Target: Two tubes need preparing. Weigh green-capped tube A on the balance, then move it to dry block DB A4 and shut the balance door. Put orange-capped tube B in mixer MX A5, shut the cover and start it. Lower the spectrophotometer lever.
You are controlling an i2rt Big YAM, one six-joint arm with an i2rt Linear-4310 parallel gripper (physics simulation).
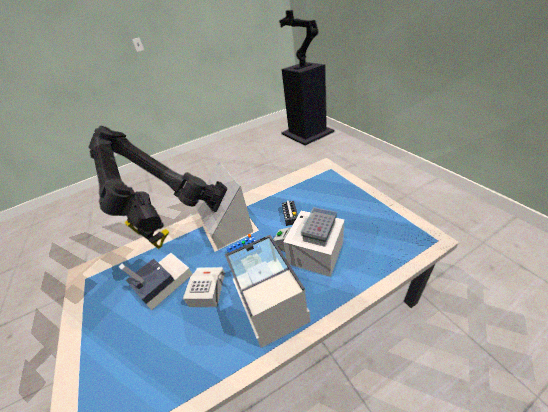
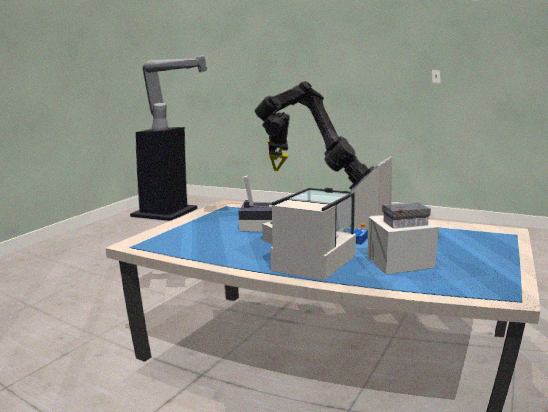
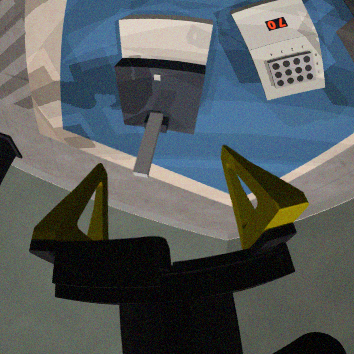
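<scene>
My gripper (image 1: 146, 236) (image 2: 276, 167) (image 3: 161, 158) is open and empty, in the air near the spectrophotometer (image 1: 153, 283) (image 2: 256, 212) (image 3: 165, 95). Its lever (image 1: 131, 273) (image 2: 248, 190) (image 3: 148, 145) stands raised. A green cap (image 1: 243, 243) and an orange cap (image 1: 250, 235) (image 2: 363, 225) show at the blue rack (image 1: 233, 247) (image 2: 358, 236). The balance (image 1: 280, 305) (image 2: 302, 240) has a glass chamber; its door state is unclear. What looks like the dry block (image 1: 202, 287) (image 3: 262, 47) has several holes and a red display. The apparent mixer (image 1: 311, 256) (image 2: 406, 250) carries a grey cover (image 1: 320, 223) (image 2: 406, 210), seemingly down.
The arm's slanted grey mount (image 1: 232, 220) (image 2: 377, 192) stands behind the balance. A black rack (image 1: 288, 212) and a small green-buttoned unit (image 1: 280, 234) are near the mixer. Another arm stands on a black pedestal (image 1: 305, 102) (image 2: 161, 170) off the table.
</scene>
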